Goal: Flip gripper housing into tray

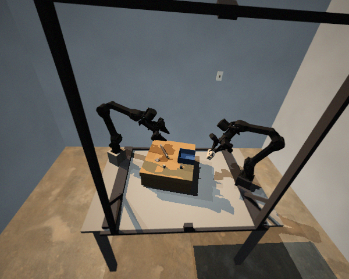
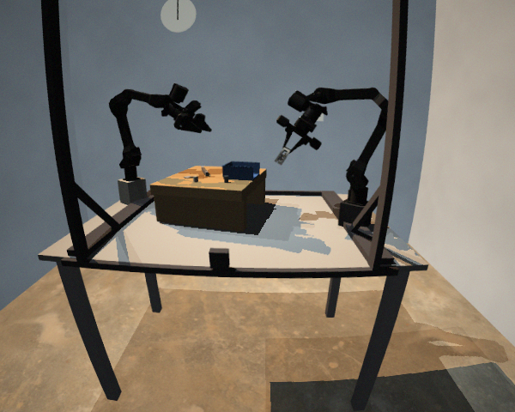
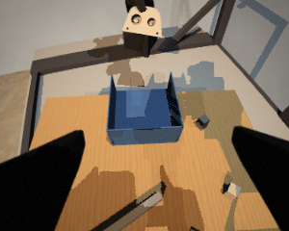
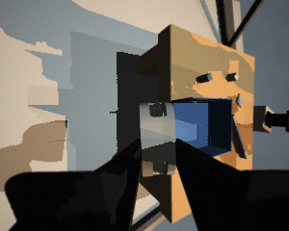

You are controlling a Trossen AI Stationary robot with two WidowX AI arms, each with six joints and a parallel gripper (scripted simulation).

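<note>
The white gripper housing is 1 cm behind my right hand, 2 cm to the left of it and 5 cm below it. The rest, counted from my right hand: grey rod 4 cm ahead, 38 cm to the left, 13 cm below; then wooden block 1 cm behind, 31 cm to the left, 20 cm below; then gripper housing half 1 cm behind, 4 cm to the left, 4 cm below.
</note>
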